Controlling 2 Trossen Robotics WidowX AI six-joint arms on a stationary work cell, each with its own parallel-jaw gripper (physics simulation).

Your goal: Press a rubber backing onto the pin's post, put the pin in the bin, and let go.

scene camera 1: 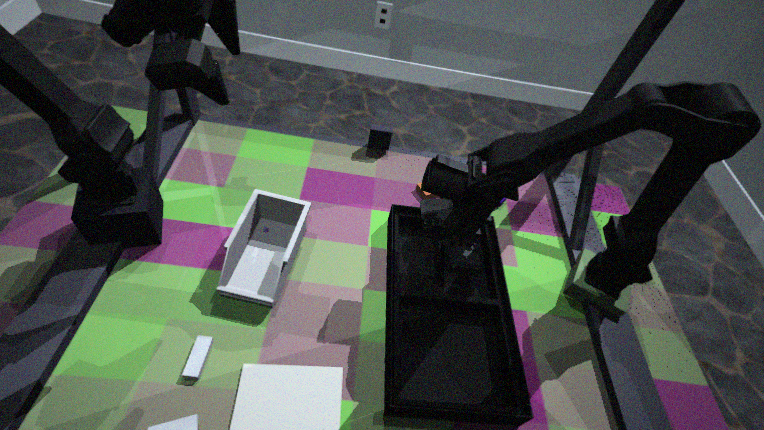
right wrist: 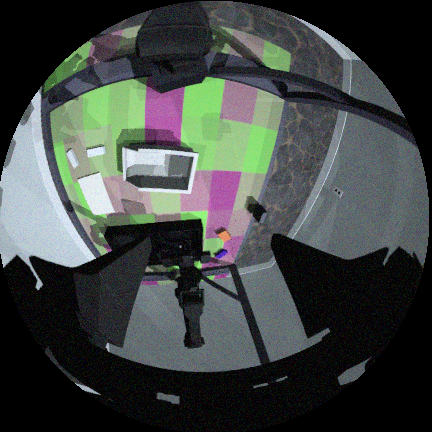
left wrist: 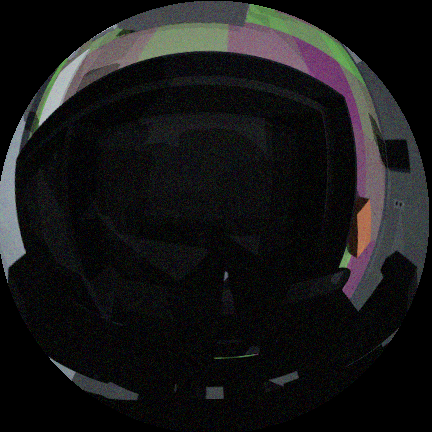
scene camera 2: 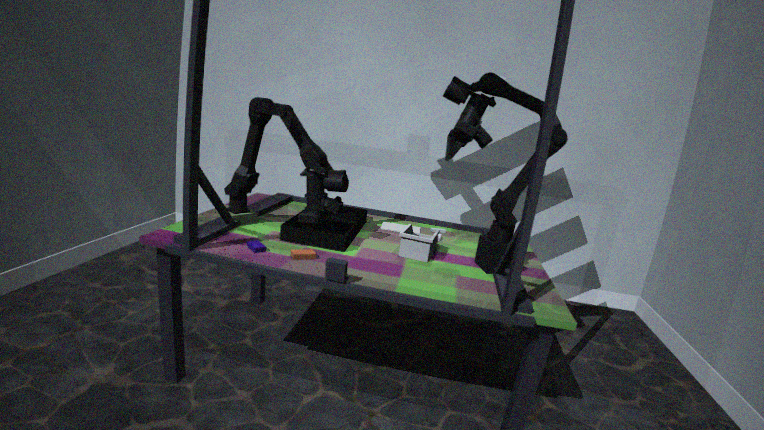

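Pixels of known places: left gripper, fingertip midpoint: [scene camera 1: 442, 251] [right wrist: 183, 240] [left wrist: 224, 243]; right gripper, fingertip midpoint: [scene camera 1: 231, 78] [right wrist: 211, 241] [scene camera 2: 448, 159]; left arm's base at its link origin: [scene camera 1: 604, 278] [scene camera 2: 237, 210]; right arm's base at its link origin: [scene camera 1: 113, 191] [right wrist: 175, 57] [scene camera 2: 500, 240].
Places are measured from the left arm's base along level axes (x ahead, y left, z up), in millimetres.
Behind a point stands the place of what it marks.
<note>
My left gripper [scene camera 1: 466, 252] [left wrist: 224, 243] @(y 115, x 285, z -33 mm) is shut and reaches down into the far end of the black tray [scene camera 1: 393, 299] @(y 263, x 314, z -36 mm) [scene camera 2: 312, 236] @(y 58, x 326, z -7 mm) [left wrist: 201, 64]. A tiny pale sliver [left wrist: 225, 275] @(y 99, x 262, z -32 mm) [scene camera 1: 468, 252] shows at its fingertips; I cannot tell what it is or whether it is gripped. The white bin [scene camera 1: 239, 222] @(y 335, x 595, z 38 mm) [scene camera 2: 414, 252] @(y 250, x 578, z -15 mm) [right wrist: 160, 151] @(y 336, x 593, z 38 mm) stands open to the left of the tray, with a tiny purple speck [scene camera 1: 266, 230] @(y 286, x 585, z -30 mm) on its floor. My right gripper [scene camera 2: 466, 147] [right wrist: 211, 241] @(y 285, x 621, z 281 mm) is open and empty, high above the table. No rubber backing can be made out.
An orange block [scene camera 1: 425, 192] @(y 5, x 385, z -22 mm) [scene camera 2: 303, 253] @(y -34, x 391, z -22 mm) [left wrist: 362, 229] @(y -19, x 378, z -22 mm) lies beside the tray's far end, a purple block [scene camera 2: 257, 246] @(y -110, x 278, z -24 mm) [right wrist: 220, 253] @(y -92, x 267, z -24 mm) near it. A dark cube [scene camera 1: 379, 142] @(y -57, x 544, z -13 mm) [scene camera 2: 336, 270] @(y -76, x 559, z -3 mm) stands at the table edge. A white sheet [scene camera 1: 288, 397] @(y 493, x 361, z -33 mm) and a small white bar [scene camera 1: 198, 356] @(y 522, x 506, z -26 mm) lie near the bin.
</note>
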